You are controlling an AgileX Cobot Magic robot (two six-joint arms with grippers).
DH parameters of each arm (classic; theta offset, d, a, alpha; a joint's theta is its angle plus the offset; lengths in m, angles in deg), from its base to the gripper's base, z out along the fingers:
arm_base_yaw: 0 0.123 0 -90
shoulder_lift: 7.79 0 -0.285 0
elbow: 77.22 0 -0.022 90
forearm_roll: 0 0.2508 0 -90
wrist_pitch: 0 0 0.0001 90
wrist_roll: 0 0.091 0 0
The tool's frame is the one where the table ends.
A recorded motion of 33 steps. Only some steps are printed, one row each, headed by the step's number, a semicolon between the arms.
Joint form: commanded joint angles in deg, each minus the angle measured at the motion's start. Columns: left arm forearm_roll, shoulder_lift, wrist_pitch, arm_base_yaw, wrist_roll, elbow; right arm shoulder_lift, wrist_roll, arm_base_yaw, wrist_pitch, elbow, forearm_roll.
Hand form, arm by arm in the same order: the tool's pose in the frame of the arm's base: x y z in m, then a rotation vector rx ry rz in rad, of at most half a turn. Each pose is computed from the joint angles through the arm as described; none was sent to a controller.
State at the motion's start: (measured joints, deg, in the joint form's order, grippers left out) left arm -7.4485 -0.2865 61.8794 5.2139 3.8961 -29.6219; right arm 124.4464 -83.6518 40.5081 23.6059 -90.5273 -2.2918
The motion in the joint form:
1: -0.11 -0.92 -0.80 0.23 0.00 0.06; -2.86 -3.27 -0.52 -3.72 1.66 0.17
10: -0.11 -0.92 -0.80 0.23 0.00 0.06; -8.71 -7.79 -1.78 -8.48 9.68 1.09
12: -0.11 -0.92 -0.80 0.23 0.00 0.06; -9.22 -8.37 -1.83 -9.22 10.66 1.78
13: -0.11 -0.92 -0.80 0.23 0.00 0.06; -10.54 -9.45 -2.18 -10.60 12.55 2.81
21: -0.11 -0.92 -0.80 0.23 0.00 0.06; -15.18 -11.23 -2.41 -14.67 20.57 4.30
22: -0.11 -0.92 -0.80 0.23 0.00 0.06; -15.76 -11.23 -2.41 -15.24 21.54 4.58
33: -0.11 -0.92 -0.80 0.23 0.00 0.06; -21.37 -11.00 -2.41 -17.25 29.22 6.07
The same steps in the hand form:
1: -0.0096 -0.0114 0.2816 -0.0177 2.0062 -0.0526; 0.3642 0.3039 0.1788 -2.2010 1.0587 -0.4063
10: -0.0096 -0.0114 0.2816 -0.0177 2.0062 -0.0526; 0.3514 0.2812 0.1902 -2.1902 0.9935 -0.4569
12: -0.0096 -0.0114 0.2816 -0.0177 2.0062 -0.0526; 0.3494 0.2794 0.1900 -2.1848 0.9924 -0.4551
13: -0.0096 -0.0114 0.2816 -0.0177 2.0062 -0.0526; 0.3463 0.2740 0.1922 -2.1705 0.9898 -0.4603
21: -0.0096 -0.0114 0.2816 -0.0177 2.0062 -0.0526; 0.3266 0.2567 0.1912 -2.1612 0.9819 -0.4664
22: -0.0096 -0.0114 0.2816 -0.0177 2.0062 -0.0526; 0.3240 0.2547 0.1912 -2.1555 0.9855 -0.4651
33: -0.0096 -0.0114 0.2816 -0.0177 2.0062 -0.0526; 0.3001 0.2362 0.1945 -2.1386 1.0160 -0.4487

